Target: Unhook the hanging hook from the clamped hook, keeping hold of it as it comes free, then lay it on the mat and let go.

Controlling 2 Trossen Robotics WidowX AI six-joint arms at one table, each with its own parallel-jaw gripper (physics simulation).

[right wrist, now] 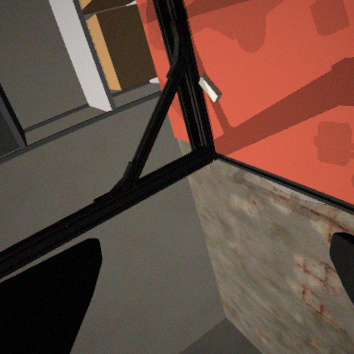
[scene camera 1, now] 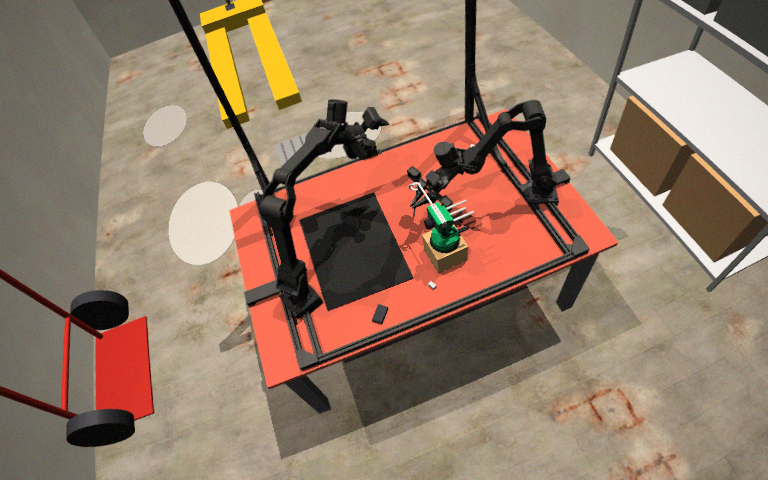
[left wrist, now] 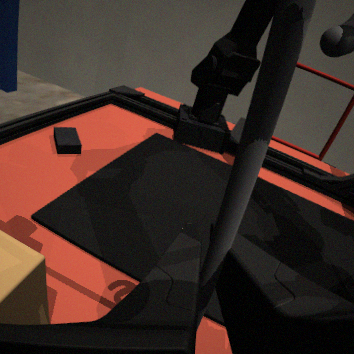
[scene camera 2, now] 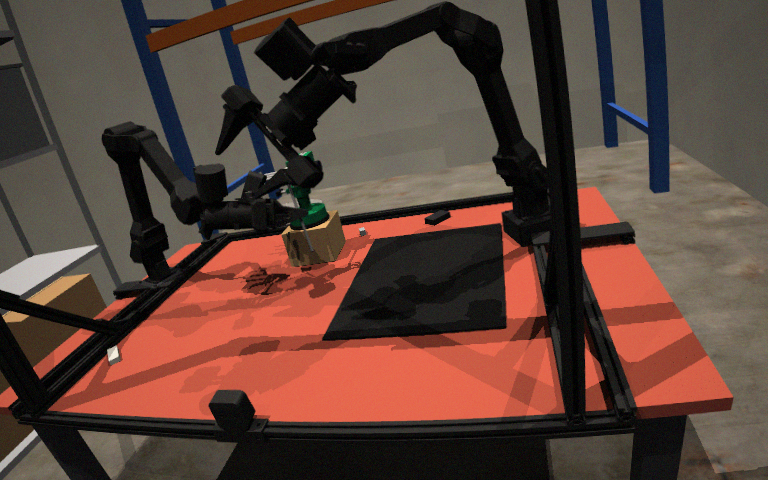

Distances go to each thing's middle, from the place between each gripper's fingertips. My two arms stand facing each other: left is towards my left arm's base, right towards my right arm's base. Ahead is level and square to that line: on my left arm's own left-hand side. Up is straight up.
Scene:
My right gripper is now 21 cm short of the hanging hook (left wrist: pixel 286 34), 1 cm to the right of it and 13 cm above it. Round my right hand: black mat (scene camera 2: pixel 447 281) 17 cm ahead, 23 cm to the right, 29 cm below; then clamp base (scene camera 2: pixel 316 211) 34 cm ahead, 4 cm to the left, 16 cm below; then wooden block (scene camera 2: pixel 327 239) 34 cm ahead, 4 cm to the left, 25 cm below.
My left gripper is now 10 mm past the hanging hook, 20 mm to the right of it and 10 mm below it. From my left hand the other things lie so: black mat 50 mm behind, 220 mm to the right, 140 mm below; clamp base 130 mm ahead, 50 mm to the left, 10 mm below; wooden block 130 mm ahead, 50 mm to the left, 100 mm below.

